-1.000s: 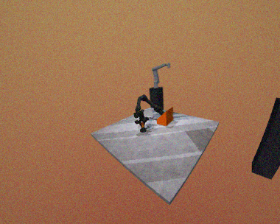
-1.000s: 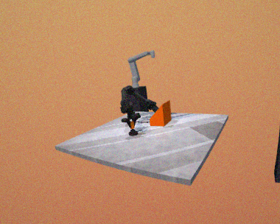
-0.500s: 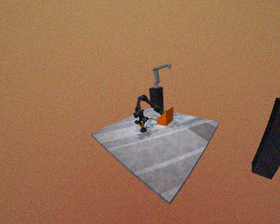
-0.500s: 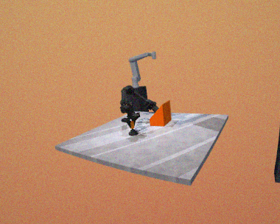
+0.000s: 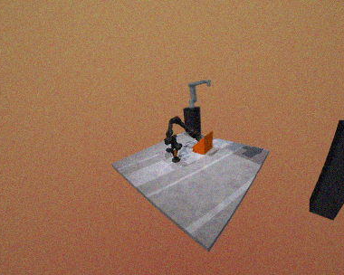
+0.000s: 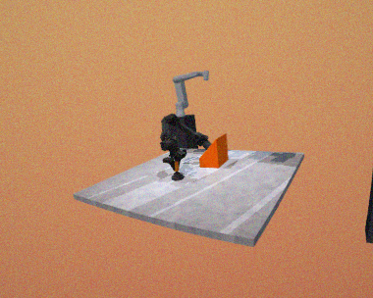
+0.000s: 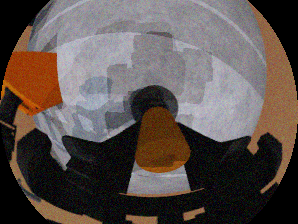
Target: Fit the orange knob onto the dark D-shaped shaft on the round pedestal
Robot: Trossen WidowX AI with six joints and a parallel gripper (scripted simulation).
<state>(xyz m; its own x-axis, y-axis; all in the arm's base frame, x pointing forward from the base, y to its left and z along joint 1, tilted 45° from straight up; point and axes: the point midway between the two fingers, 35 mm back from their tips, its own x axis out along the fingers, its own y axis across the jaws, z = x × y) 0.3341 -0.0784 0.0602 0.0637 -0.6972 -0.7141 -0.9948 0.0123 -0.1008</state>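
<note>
Now: the orange knob 20 mm above my gripper tip. Round my gripper tip: dark pedestal 40 mm below.
</note>
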